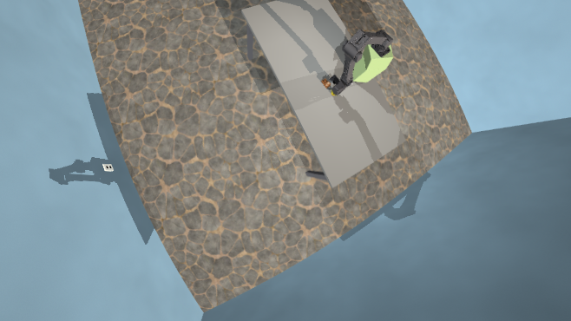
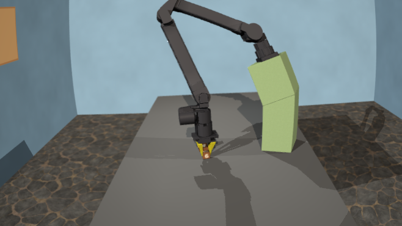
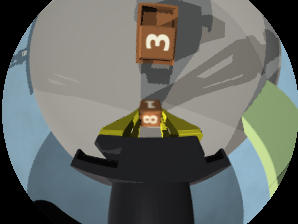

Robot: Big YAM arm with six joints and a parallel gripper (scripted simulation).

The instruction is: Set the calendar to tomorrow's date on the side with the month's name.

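Now: hand 110 mm to the left of the calendar tray and 10 mm above it. The rest, counted from my hand: brown number cube: right at my hand.
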